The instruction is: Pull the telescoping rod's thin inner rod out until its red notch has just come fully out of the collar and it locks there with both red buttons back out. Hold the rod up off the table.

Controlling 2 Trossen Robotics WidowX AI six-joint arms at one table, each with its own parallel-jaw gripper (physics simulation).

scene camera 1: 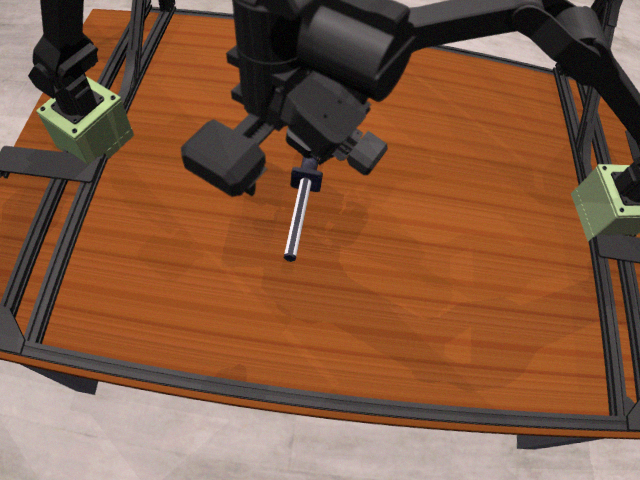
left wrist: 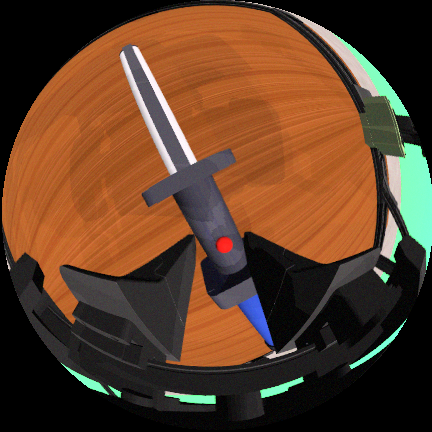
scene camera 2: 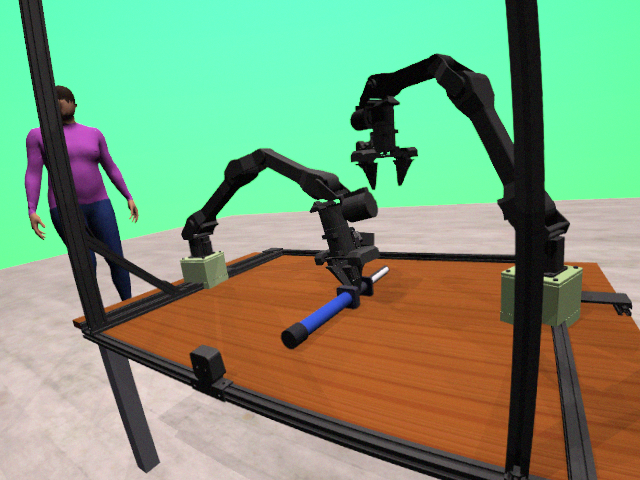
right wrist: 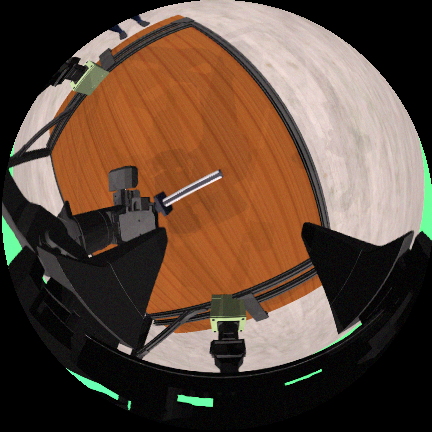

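Note:
The rod's silver inner part with dark stripes (scene camera 1: 296,222) (scene camera 2: 379,274) (left wrist: 157,110) (right wrist: 194,188) sticks out of the dark collar (scene camera 2: 366,286) (left wrist: 212,220). No red notch shows on its visible length. One red button (left wrist: 224,245) stands out on the collar; the other is hidden. The blue outer tube (scene camera 2: 326,312) (left wrist: 257,312) ends in a black cap (scene camera 2: 294,335). The rod lies low over the table; whether it touches is unclear. My left gripper (scene camera 2: 356,285) (left wrist: 219,239) is shut on the collar between the two flanges. My right gripper (scene camera 2: 386,186) (right wrist: 236,232) is open, high above the table.
The wooden table (scene camera 1: 413,310) (scene camera 2: 413,351) is edged by a black frame rail (scene camera 1: 310,395). A dark upright post (scene camera 2: 524,232) stands at the right in scene camera 2. A small black camera box (scene camera 2: 207,363) sits on the near rail. A person (scene camera 2: 82,160) stands beyond the table.

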